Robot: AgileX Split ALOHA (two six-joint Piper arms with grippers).
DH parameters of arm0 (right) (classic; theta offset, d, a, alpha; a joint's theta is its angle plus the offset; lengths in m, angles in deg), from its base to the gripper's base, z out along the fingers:
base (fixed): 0 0 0 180
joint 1: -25 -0.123 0 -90
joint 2: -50.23 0 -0.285 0
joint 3: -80.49 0 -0.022 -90
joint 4: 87.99 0.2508 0 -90
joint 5: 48.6 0 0.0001 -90
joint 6: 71.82 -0.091 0 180
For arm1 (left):
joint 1: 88.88 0.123 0 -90
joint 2: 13.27 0 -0.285 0
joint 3: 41.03 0 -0.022 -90
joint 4: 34.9 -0.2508 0 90
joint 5: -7.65 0 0.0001 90
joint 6: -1.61 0.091 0 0
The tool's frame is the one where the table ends.
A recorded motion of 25 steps. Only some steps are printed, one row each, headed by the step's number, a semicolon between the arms.
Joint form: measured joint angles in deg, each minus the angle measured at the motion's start. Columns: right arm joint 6, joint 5, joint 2, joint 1, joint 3, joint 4; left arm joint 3, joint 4, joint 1, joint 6, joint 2, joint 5.
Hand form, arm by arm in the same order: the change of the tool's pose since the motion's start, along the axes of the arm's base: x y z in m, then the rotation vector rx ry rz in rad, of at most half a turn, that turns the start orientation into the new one. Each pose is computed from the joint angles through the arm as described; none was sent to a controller.
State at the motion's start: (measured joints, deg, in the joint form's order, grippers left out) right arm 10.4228 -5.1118 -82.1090 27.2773 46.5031 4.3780; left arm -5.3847 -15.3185 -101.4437 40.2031 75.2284 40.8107
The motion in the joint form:
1: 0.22 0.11 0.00 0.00 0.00 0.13; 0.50 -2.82 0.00 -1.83 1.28 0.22
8: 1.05 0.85 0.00 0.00 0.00 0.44; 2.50 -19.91 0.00 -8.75 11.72 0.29
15: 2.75 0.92 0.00 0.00 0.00 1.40; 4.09 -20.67 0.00 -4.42 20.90 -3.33
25: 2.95 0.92 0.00 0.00 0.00 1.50; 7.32 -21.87 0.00 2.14 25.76 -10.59
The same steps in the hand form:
1: 0.0001 0.0001 0.0002 0.0015 -0.0028 0.0009; -0.0004 0.0024 -0.0085 0.0354 0.0333 -0.0003
8: 0.0003 0.0009 0.0010 0.0120 -0.0139 0.0087; 0.0012 0.0172 -0.0632 0.2724 0.2119 -0.0835
15: 0.0014 0.0009 0.0014 0.0101 -0.0345 0.0132; -0.0014 0.0183 -0.1069 0.3170 0.3206 -0.1816
25: 0.0015 0.0009 0.0014 0.0096 -0.0370 0.0139; -0.0101 0.0208 -0.1346 0.3482 0.3142 -0.3148

